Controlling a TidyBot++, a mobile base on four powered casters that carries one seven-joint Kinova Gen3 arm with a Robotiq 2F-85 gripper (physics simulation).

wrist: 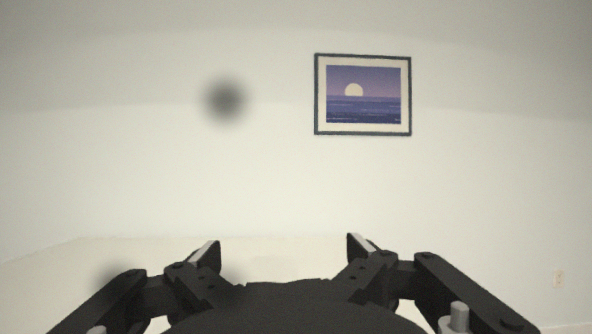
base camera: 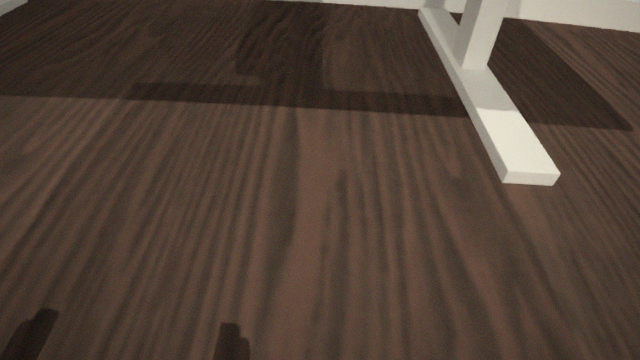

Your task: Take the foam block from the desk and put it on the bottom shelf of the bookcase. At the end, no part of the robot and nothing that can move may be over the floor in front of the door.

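Places are measured from the arm's base along level axes (x ahead, y left, z up), in centimetres.
Where they show: gripper, between the fingertips: (wrist: 284, 250).
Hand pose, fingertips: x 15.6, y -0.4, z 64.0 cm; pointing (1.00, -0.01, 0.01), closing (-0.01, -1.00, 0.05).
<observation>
After its pixels a point has its place.
The white desk (wrist: 150, 248) {x 105.1, y 58.9, z 32.4 cm} spans the lower left and middle of the wrist view, against the wall. Its white leg and foot (base camera: 515, 145) stand on the floor at the upper right of the base camera view. My gripper (wrist: 284, 250) {x 15.6, y -0.4, z 64.0 cm} is open, its two dark fingers wide apart with no object between them. The fingers and the dark gripper body cover part of the desk top. The foam block does not show in either view. The bookcase and the door do not show either.
The pale wall (wrist: 150, 175) {x 125.9, y 70.2, z 64.6 cm} carries a framed sunset picture (wrist: 363, 95) {x 122.0, y -45.0, z 108.8 cm} and, low at the right, an outlet (wrist: 558, 278) {x 121.9, y -172.3, z 0.6 cm}. Dark wood floor (base camera: 310, 210) {x 40.7, y -0.4, z -39.7 cm} lies before the desk foot, with the desk's shadow across it. Two dark shapes show at the lower left of the base view.
</observation>
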